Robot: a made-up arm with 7 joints.
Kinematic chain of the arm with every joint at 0, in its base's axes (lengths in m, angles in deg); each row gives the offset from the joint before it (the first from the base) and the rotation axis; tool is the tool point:
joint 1: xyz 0 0 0 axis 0 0.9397 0.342
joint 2: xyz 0 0 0 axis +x
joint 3: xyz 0 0 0 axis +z
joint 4: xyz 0.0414 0 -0.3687 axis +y
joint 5: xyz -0.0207 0 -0.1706 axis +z
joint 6: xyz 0 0 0 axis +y
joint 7: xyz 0 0 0 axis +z
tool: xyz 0 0 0
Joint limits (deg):
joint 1: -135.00..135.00
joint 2: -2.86..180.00
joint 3: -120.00..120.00
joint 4: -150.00..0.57
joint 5: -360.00..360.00
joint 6: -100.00..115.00
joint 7: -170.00..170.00
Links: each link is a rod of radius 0.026 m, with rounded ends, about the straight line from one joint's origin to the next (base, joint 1, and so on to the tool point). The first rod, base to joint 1, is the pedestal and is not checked.
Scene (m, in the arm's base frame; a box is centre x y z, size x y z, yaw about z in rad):
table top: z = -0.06
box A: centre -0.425 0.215 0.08 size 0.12 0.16 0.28 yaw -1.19
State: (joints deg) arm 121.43 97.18 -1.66 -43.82 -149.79 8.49 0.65
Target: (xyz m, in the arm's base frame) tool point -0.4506 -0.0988 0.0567
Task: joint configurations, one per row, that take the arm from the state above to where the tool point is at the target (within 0.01 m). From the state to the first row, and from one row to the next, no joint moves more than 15 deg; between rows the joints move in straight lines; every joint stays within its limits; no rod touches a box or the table.
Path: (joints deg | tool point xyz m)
1: 123.69 94.82 -15.80 -48.38 -158.64 -0.91 2.09 | -0.2251 0.4508 0.1328
2: 125.95 92.45 -29.95 -52.94 -167.49 -10.30 3.53 | -0.2667 0.4082 0.1664
3: 128.21 90.09 -44.09 -57.51 -176.34 -19.70 4.97 | -0.2948 0.3585 0.2080
4: 130.48 87.73 -58.23 -62.07 -185.19 -29.10 6.41 | -0.3061 0.3046 0.2545
5: 132.74 85.37 -72.38 -66.63 -194.04 -38.49 7.85 | -0.2991 0.2504 0.3020
6: 135.00 83.00 -86.52 -71.19 -202.89 -47.89 9.29 | -0.2741 0.1996 0.3464
7: 132.10 68.47 -72.87 -73.60 -189.62 -33.79 7.13 | -0.3599 0.1044 0.2999
8: 129.19 53.94 -59.23 -76.00 -176.34 -19.70 4.97 | -0.4169 0.0197 0.2270
9: 126.29 39.41 -45.58 -78.41 -163.07 -5.60 2.81 | -0.4455 -0.0484 0.1417
10: 123.39 24.87 -31.93 -80.81 -149.79 8.49 0.65 | -0.4506 -0.0988 0.0567

